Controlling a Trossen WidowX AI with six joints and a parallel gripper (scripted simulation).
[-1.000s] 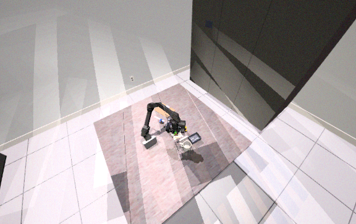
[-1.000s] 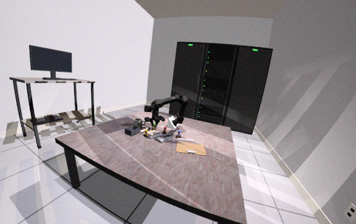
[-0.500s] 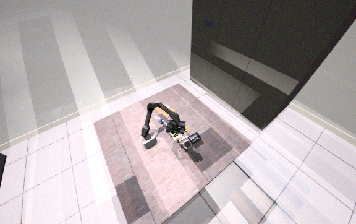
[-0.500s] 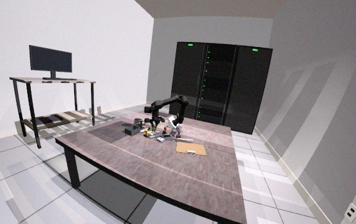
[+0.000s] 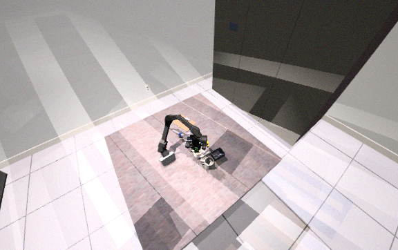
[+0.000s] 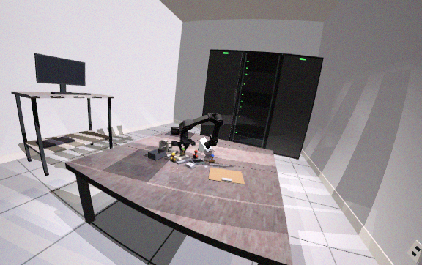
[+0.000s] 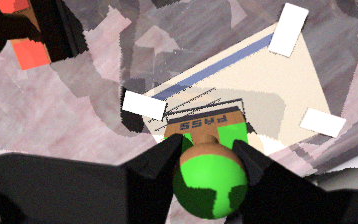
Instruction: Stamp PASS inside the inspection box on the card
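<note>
Right now the PASS stamp is right at my gripper tip. Round my gripper tip: white rod (2 cm ahead, 8 cm to the right, 2 cm below); card (2 cm ahead, 3 cm below); red-knobbed stamp (4 cm behind, 10 cm to the left, 1 cm below).
</note>
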